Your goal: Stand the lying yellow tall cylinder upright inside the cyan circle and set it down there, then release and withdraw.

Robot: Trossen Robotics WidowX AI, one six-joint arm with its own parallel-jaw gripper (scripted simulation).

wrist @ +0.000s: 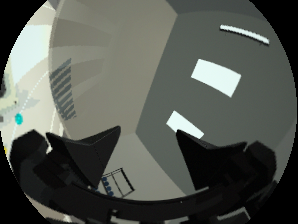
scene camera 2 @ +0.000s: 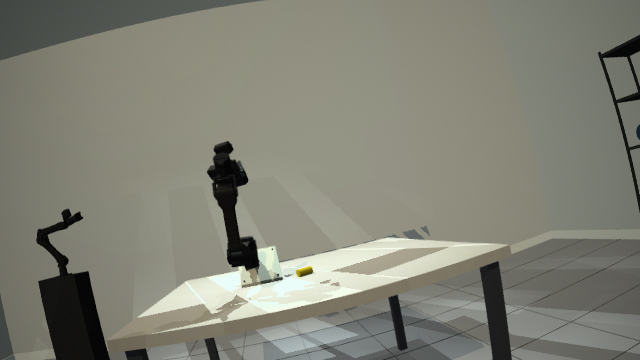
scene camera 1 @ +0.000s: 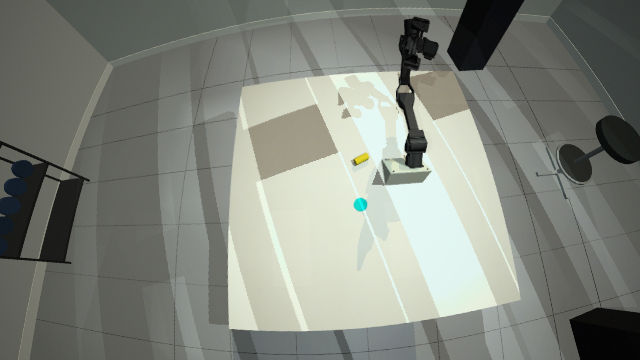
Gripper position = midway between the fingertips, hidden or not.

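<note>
My gripper (scene camera 1: 418,42): open, holding nothing. Also my gripper (wrist: 148,131).
</note>
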